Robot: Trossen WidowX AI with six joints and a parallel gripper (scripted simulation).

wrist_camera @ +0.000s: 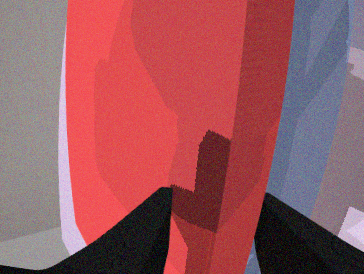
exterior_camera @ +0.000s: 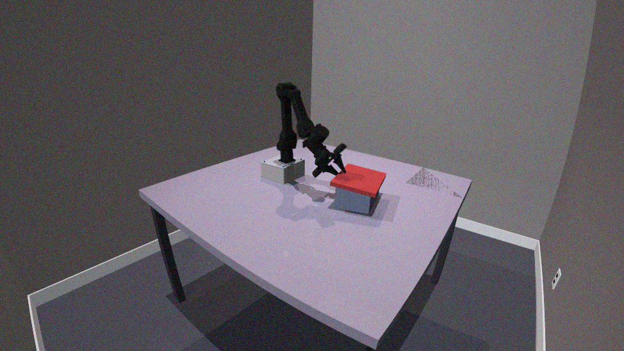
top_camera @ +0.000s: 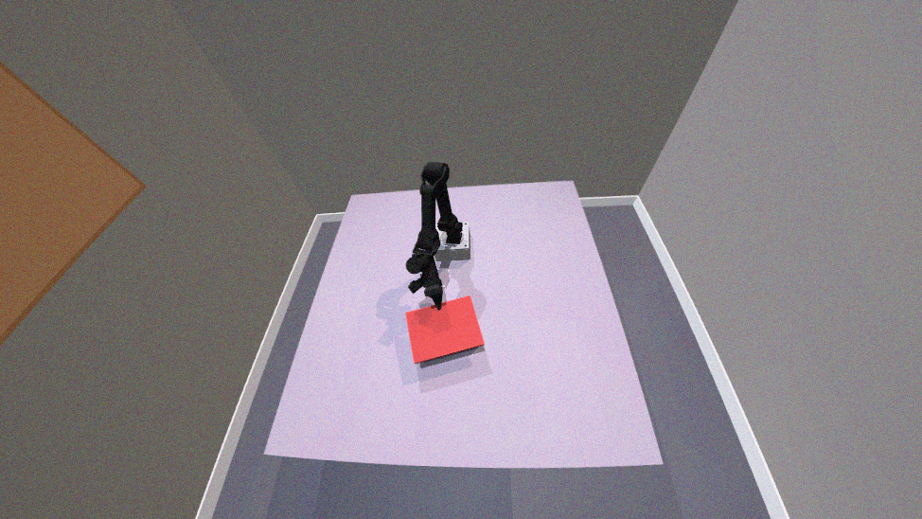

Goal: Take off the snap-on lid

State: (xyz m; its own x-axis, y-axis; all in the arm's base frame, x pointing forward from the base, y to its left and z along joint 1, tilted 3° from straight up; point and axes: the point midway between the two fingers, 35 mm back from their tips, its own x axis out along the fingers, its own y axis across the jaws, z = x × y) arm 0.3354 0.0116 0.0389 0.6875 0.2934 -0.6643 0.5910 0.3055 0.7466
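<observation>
The red lid lies 70 mm ahead of my gripper tip and 30 mm to the left of it. Also, from my gripper tip: storage box (70 mm ahead, 60 mm below, 30 mm to the left).
</observation>
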